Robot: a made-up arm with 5 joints. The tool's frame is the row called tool. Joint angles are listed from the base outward.
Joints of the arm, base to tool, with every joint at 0 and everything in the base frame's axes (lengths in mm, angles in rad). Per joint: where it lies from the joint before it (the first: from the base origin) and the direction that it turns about. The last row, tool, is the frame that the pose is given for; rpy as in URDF.
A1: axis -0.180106 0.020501 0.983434 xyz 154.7 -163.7 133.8
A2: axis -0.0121 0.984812 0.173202 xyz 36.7 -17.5 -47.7
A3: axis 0.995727 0.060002 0.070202 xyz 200.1 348.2 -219
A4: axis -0.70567 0.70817 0.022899 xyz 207.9 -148 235.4
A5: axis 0 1 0 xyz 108.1 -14.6 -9
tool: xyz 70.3 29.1 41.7 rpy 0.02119 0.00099 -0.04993
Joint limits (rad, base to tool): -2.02..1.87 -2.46..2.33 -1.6..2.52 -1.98..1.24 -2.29..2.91
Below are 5 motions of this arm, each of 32 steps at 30 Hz.
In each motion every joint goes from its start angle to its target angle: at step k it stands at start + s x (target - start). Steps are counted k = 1, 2, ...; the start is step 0. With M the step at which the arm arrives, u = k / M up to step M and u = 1 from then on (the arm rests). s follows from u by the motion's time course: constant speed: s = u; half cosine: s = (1 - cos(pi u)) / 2; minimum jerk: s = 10 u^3 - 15 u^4 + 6 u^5.
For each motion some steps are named. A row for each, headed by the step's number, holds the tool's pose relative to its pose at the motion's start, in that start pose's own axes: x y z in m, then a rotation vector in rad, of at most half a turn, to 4 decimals.
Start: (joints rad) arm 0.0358 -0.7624 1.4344 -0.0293 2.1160
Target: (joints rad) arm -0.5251 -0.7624 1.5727 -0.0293 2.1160
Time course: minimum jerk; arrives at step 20
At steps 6, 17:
6: -0.0536 -0.0196 -0.0210 0.0240 -0.0743 -0.0177
17: -0.2986 -0.0750 -0.1894 0.1241 -0.4452 -0.1213

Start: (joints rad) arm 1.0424 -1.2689 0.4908 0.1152 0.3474
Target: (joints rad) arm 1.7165 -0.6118 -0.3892 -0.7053 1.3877
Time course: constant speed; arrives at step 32
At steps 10, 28, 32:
10: -0.0160 0.1200 -0.0958 0.0294 0.3907 0.0732
28: -0.1784 0.4024 -0.2285 -0.1201 1.0562 0.3956
32: -0.2450 0.4645 -0.2462 -0.1942 1.1899 0.4967

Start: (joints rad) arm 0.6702 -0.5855 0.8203 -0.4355 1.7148
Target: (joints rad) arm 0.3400 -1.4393 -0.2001 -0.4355 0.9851
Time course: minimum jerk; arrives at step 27
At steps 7, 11, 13, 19, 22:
7: -0.0665 0.0583 0.0280 -0.0712 -0.1844 -0.1215
11: -0.1853 0.1808 0.0450 -0.2124 -0.5489 -0.3478
13: -0.2478 0.2616 0.0331 -0.3049 -0.7811 -0.4862
19: -0.3464 0.4841 -0.0679 -0.5885 -1.4306 -0.8724
22: -0.3504 0.5435 -0.1087 -0.6810 -1.6181 -0.9893

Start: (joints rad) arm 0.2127 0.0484 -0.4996 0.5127 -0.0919
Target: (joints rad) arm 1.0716 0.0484 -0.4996 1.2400 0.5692
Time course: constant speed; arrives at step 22
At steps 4, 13, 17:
4: -0.0597 0.0696 0.0142 -0.1709 0.0921 0.0811
13: -0.2179 0.1854 0.0068 -0.5984 0.2553 0.1209
17: -0.2924 0.2161 -0.0102 -0.7899 0.3044 0.0713

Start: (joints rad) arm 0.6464 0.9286 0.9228 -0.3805 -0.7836
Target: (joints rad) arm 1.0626 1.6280 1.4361 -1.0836 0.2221
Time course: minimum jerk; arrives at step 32
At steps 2, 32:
2: -0.0005 -0.0012 -0.0002 -0.0002 0.0024 -0.0019
32: -0.2151 -0.4990 0.2910 -0.0244 0.5751 -0.8267

